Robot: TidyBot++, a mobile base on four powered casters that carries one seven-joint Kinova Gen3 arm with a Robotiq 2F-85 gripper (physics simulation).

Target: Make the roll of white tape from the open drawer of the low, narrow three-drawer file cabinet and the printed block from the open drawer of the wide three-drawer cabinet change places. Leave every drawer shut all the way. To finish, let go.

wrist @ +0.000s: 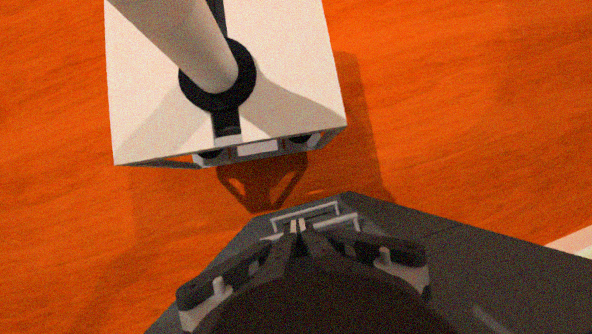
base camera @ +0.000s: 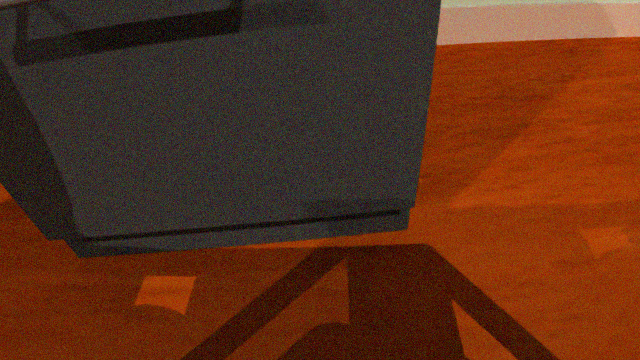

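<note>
A dark grey cabinet (base camera: 240, 130) (wrist: 480, 255) stands close in front of the base, its lower front filling much of the base view. I cannot tell from these views which of the two cabinets it is. Pale bar handles show on its front in the wrist view, one of them (wrist: 336, 220) just right of the fingertips. My gripper (wrist: 298, 228) is shut and empty, its tips overlapping the handle area in the picture; whether they touch anything is unclear. The white tape, the printed block and any open drawer do not show in either view.
My white base (wrist: 295, 60) and the pale arm (wrist: 195, 40) show at the top of the wrist view, close to the cabinet's front. An orange-brown wooden floor (base camera: 525, 165) (wrist: 450, 125) carries shadows. A pale skirting board (base camera: 500, 22) runs along the wall behind.
</note>
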